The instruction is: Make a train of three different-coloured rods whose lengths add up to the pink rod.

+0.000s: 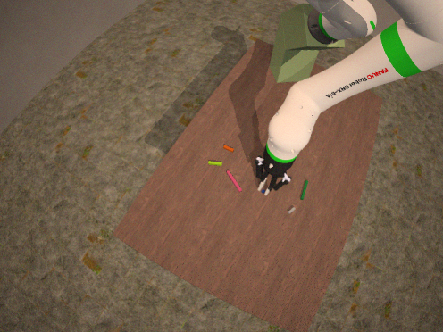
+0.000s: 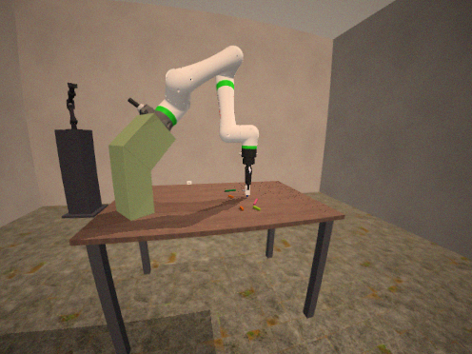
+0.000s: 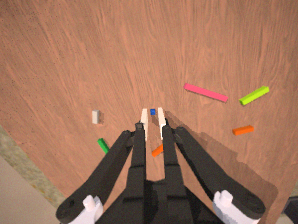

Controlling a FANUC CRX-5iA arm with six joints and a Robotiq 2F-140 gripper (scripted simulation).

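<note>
My gripper is now 50 mm above the blue rod. Round my hand: green rod 130 mm to the left, 90 mm behind, 50 mm below; then pink rod 110 mm to the right, 50 mm below, 20 mm ahead; then grey rod 130 mm to the left, 50 mm below, 10 mm ahead.
</note>
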